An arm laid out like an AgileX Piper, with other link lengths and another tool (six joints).
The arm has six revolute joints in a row. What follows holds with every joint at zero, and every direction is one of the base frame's. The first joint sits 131.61 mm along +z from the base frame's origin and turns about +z. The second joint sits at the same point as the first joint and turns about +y. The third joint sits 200.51 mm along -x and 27.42 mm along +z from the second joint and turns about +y. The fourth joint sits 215.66 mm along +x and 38.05 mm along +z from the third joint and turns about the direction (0.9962, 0, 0.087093). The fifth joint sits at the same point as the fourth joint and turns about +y. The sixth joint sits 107.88 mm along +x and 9.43 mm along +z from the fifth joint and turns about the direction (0.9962, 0, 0.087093). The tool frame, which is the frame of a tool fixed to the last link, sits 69.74 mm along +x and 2 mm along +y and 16.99 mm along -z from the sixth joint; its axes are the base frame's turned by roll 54.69, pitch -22.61 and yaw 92.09 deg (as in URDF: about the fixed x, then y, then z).
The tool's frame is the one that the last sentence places.
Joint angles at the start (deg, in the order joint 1, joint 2, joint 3, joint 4, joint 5, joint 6): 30.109, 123.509, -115.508, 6.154, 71.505, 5.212
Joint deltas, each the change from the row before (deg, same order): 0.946, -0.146, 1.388, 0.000, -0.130, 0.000; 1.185, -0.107, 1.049, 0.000, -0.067, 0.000; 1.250, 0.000, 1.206, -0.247, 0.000, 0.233; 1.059, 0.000, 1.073, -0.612, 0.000, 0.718; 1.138, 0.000, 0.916, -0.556, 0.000, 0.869; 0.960, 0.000, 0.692, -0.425, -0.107, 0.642; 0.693, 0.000, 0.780, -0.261, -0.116, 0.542; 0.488, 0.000, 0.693, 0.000, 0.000, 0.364; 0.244, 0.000, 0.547, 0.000, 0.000, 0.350; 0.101, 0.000, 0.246, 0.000, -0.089, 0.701; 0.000, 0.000, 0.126, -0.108, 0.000, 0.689; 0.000, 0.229, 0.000, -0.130, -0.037, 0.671
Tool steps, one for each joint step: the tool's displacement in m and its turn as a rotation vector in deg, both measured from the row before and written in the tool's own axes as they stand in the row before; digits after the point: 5 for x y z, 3 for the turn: 0.00239, -0.00852, -0.00006, 1.159, 0.054, -0.872; 0.00424, -0.00812, -0.00070, 0.998, 0.310, -1.030; 0.00331, -0.00934, -0.00004, 1.175, -0.073, -1.124; 0.00177, -0.00767, 0.00032, 0.838, -0.583, -0.809; 0.00269, -0.00727, -0.00006, 0.715, -0.514, -0.696; 0.00265, -0.00557, -0.00002, 0.442, -0.284, -0.608; 0.00144, -0.00525, 0.00033, 0.534, -0.344, -0.394; 0.00099, -0.00474, 0.00011, 0.651, -0.247, -0.224; 0.00007, -0.00328, 0.00030, 0.491, -0.311, -0.011; 0.00034, -0.00132, 0.00026, 0.143, -0.377, 0.496; -0.00032, -0.00049, 0.00021, 0.049, -0.465, 0.496; -0.00030, -0.00073, 0.00119, 0.090, -0.505, 0.452
